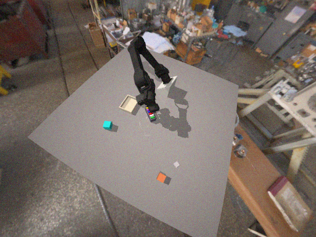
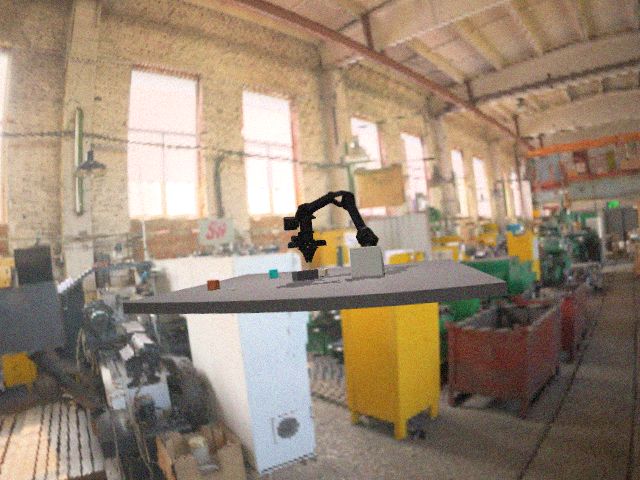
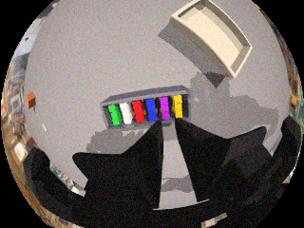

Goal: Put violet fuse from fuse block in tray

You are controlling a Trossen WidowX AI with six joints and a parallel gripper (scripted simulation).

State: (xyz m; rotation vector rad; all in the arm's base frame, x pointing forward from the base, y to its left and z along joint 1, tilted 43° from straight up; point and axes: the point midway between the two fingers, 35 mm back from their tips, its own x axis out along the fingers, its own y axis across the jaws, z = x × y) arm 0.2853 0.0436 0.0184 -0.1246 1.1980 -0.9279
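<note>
Right now my gripper tip is 50 mm above the violet fuse. The rest, counted from my gripper tip: cream tray (40 mm ahead, 150 mm to the right, 70 mm below); then small grey tile (210 mm ahead, 360 mm to the left, 70 mm below); then teal cube (260 mm ahead, 160 mm to the right, 50 mm below).
</note>
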